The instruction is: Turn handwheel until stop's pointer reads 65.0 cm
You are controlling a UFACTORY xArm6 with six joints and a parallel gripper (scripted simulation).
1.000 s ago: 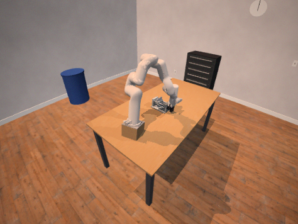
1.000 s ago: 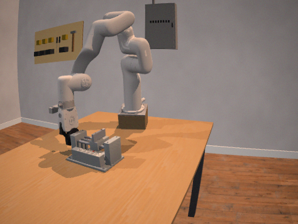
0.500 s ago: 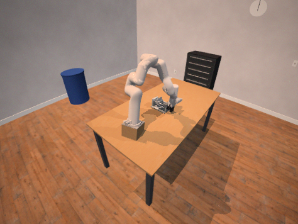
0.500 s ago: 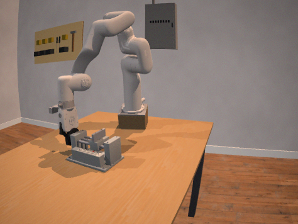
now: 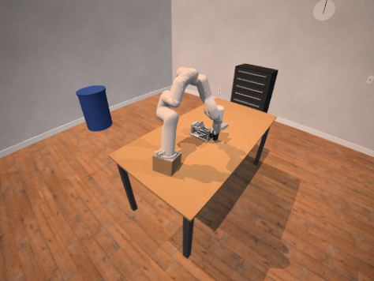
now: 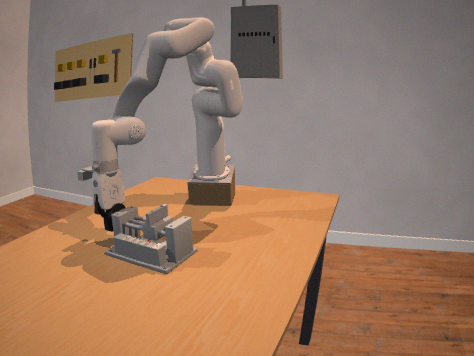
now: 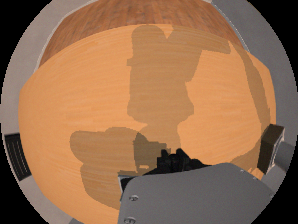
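Now: hand 2 cm to the right of the black handwheel and 1 cm below it. The rest, counted from my hand: grey stop fixture 18 cm to the left, 4 cm above, 1 cm behind.
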